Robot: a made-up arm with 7 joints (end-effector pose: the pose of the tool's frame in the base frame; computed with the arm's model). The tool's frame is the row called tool.
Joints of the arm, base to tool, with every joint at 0 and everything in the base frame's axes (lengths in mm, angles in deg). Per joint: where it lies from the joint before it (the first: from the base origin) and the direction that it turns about. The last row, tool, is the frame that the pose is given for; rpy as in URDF.
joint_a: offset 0 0 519.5 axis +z
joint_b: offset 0 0 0 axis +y
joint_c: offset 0 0 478.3 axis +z
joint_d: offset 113.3 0 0 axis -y
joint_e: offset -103.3 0 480.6 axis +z
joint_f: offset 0 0 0 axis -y
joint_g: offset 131.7 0 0 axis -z
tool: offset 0 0 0 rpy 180 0 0
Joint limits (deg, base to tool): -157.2..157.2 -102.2..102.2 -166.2..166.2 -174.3..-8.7 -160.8..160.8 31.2..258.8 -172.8..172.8
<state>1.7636 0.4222 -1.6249 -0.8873 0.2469 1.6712 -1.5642</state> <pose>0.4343 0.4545 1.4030 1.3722 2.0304 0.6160</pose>
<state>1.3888 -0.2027 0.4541 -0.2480 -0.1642 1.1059 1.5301</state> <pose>-0.0886 -0.0046 1.6070 -2.0736 -0.2051 -0.0664</pose>
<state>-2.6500 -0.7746 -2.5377 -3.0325 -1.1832 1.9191 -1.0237</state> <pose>-0.0237 0.2186 0.2859 -0.7336 2.4712 -1.6125</pose>
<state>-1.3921 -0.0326 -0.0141 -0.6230 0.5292 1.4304 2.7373</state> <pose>0.0685 -0.3588 1.5575 0.7563 2.1071 -0.4333</pose>
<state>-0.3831 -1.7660 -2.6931 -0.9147 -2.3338 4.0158 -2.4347</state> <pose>-0.7036 0.0434 0.0591 1.7860 1.4239 -1.0494</pose>
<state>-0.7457 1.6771 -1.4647 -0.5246 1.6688 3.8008 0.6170</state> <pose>0.4778 -0.7716 0.5050 0.6613 -1.2085 2.2391</pose>
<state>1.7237 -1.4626 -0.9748 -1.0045 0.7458 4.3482 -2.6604</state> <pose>0.4130 -0.7093 0.7686 2.0268 -1.1026 1.1558</pose>
